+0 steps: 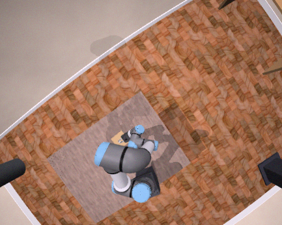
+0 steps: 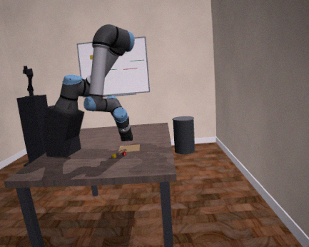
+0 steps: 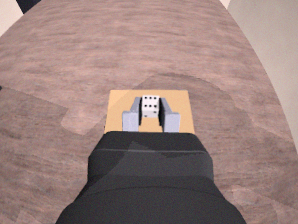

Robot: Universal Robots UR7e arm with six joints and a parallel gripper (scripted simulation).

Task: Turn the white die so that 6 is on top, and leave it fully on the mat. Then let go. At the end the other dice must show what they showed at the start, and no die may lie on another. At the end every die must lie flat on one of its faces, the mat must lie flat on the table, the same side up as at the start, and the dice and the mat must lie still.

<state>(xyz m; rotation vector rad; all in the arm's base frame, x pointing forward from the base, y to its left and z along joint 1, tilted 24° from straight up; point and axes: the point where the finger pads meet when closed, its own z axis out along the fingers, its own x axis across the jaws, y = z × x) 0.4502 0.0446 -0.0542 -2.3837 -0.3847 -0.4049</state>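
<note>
The tan mat is 80 mm below my hand and 10 mm to the left of it. From my hand the other things lie so: yellow die (150 mm to the right, 70 mm below, 60 mm behind); white die (10 mm to the left, 10 mm below); red die (120 mm to the right, 70 mm below).
</note>
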